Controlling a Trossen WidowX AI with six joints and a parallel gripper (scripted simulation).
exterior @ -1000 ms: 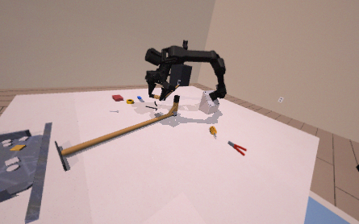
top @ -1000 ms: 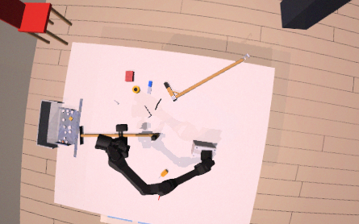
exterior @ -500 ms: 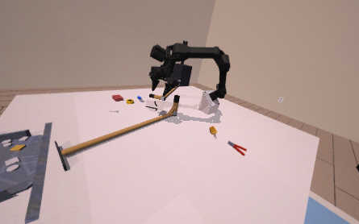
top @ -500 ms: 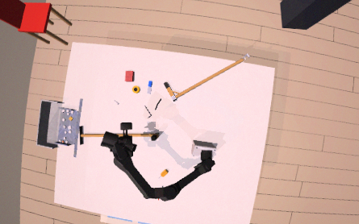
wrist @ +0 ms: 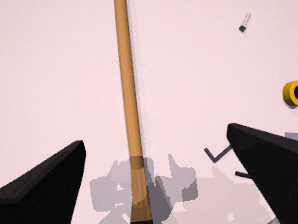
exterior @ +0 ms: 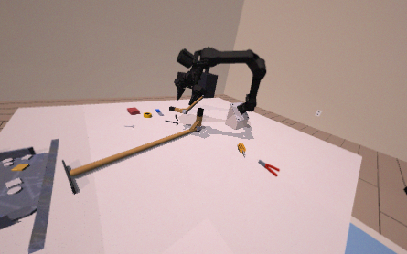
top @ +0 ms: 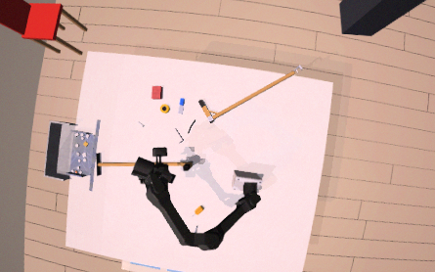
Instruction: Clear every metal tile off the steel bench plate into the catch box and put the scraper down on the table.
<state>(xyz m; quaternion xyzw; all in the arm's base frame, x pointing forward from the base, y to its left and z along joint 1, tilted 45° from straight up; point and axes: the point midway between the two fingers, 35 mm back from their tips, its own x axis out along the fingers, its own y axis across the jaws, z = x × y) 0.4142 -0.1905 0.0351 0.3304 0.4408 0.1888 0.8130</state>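
The hex key lies 18 cm below my gripper tip, 13 cm to the right of it and 6 cm behind it. Also, from my gripper tip: yellow ring: 30 cm to the right, 18 cm below, 3 cm ahead; then blue-white piece: 32 cm to the right, 18 cm below, 6 cm behind; then yellow tool: 30 cm to the left, 17 cm below, 16 cm behind.
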